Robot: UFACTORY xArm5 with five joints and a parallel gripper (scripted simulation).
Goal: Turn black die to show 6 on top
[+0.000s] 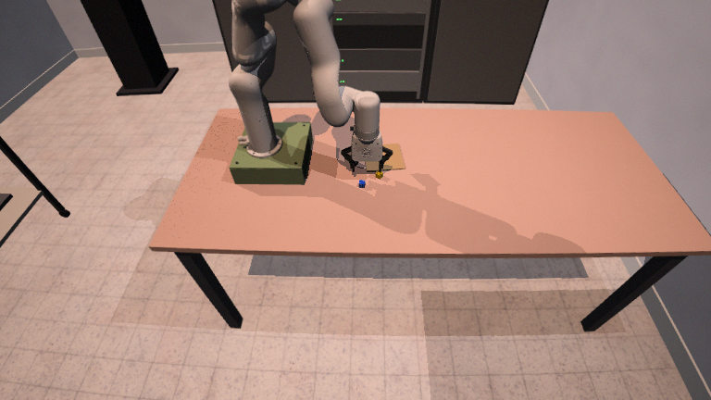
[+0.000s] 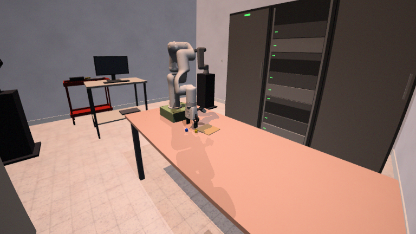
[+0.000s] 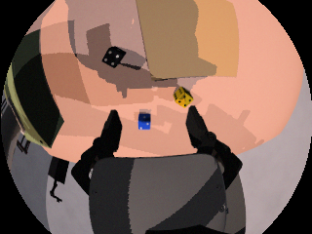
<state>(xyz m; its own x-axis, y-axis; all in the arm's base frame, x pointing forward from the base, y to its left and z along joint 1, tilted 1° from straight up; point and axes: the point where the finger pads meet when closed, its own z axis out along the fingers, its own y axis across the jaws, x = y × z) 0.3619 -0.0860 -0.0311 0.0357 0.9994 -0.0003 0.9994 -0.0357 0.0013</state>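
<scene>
My hand is 20 mm past the blue die, 40 mm to the left of it and 40 mm above it. Round my hand: yellow die: 40 mm ahead, 40 mm below; then black die: 40 mm behind, 70 mm to the left, 40 mm below; then tan mat: 70 mm ahead, 110 mm to the left, 50 mm below.
</scene>
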